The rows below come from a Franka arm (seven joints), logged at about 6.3 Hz.
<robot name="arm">
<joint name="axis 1" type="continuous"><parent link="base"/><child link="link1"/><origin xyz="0.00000 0.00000 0.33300" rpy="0.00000 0.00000 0.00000"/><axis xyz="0 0 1"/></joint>
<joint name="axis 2" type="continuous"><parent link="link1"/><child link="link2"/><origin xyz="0.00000 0.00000 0.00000" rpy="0.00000 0.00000 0.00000"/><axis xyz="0 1 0"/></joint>
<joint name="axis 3" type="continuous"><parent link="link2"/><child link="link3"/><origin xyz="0.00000 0.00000 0.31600" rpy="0.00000 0.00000 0.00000"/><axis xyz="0 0 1"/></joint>
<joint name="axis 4" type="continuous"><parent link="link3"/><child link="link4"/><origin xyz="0.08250 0.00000 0.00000" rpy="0.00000 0.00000 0.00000"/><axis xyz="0 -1 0"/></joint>
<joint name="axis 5" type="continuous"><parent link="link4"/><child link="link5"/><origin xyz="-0.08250 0.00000 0.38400" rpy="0.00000 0.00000 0.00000"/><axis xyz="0 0 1"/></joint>
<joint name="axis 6" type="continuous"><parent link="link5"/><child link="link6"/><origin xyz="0.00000 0.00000 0.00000" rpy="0.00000 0.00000 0.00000"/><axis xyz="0 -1 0"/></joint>
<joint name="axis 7" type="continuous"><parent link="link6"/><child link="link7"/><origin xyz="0.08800 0.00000 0.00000" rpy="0.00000 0.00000 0.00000"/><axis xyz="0 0 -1"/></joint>
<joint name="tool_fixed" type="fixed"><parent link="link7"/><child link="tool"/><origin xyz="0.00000 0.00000 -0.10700" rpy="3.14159 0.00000 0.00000"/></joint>
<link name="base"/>
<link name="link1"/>
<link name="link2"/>
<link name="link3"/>
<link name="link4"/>
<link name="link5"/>
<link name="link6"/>
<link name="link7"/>
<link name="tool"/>
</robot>
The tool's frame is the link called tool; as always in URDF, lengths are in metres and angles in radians. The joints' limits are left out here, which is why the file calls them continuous.
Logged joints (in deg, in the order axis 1, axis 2, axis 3, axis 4, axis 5, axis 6, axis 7), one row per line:
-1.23, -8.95, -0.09, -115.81, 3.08, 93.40, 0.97
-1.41, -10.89, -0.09, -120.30, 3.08, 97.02, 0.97
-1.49, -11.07, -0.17, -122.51, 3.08, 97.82, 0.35
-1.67, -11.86, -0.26, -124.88, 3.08, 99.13, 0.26
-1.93, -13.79, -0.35, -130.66, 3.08, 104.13, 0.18
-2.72, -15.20, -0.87, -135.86, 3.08, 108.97, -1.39
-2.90, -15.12, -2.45, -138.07, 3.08, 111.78, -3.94
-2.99, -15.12, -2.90, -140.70, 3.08, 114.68, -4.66
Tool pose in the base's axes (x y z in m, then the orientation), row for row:
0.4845, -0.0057, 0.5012, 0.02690, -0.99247, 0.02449, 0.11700
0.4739, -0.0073, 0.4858, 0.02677, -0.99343, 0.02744, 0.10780
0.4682, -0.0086, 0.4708, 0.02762, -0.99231, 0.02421, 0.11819
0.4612, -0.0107, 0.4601, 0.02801, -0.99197, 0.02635, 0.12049
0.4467, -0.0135, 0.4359, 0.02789, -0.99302, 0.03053, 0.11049
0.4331, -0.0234, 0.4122, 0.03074, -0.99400, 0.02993, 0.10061
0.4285, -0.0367, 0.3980, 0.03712, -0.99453, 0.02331, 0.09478
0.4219, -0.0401, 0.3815, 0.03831, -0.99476, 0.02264, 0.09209
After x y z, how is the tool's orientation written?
As a quaternion, w x y z.
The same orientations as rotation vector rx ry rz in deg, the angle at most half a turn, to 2 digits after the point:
-175.65, 4.33, 20.71
-175.83, 4.86, 19.08
-175.54, 4.28, 20.91
-175.44, 4.66, 21.31
-175.64, 5.40, 19.54
-175.50, 5.28, 17.76
-174.91, 4.10, 16.67
-174.82, 3.98, 16.18

